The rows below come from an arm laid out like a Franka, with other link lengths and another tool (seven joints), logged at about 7 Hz.
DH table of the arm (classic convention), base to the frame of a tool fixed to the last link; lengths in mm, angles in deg. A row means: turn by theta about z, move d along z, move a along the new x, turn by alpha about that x. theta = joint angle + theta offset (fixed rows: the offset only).
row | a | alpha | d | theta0
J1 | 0 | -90 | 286.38 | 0
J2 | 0 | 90 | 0 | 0
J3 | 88.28 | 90 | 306.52 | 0
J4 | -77.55 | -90 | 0 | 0
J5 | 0 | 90 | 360.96 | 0
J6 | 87.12 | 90 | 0 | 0
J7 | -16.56 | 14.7 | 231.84 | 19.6
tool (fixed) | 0 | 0 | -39.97 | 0
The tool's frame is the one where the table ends.
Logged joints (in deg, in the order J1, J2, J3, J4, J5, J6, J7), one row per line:
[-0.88, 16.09, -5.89, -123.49, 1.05, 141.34, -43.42]
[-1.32, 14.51, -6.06, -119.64, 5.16, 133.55, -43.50]
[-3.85, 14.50, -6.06, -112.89, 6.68, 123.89, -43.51]
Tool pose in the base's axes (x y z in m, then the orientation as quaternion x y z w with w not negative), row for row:
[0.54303, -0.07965, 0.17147, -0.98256, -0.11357, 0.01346, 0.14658]
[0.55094, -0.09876, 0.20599, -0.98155, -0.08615, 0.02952, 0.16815]
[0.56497, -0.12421, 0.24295, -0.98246, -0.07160, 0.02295, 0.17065]
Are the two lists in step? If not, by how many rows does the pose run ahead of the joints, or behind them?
The pose runs 1 row ahead of the joints: the pose in row i belongs to the joints in row i + 1.
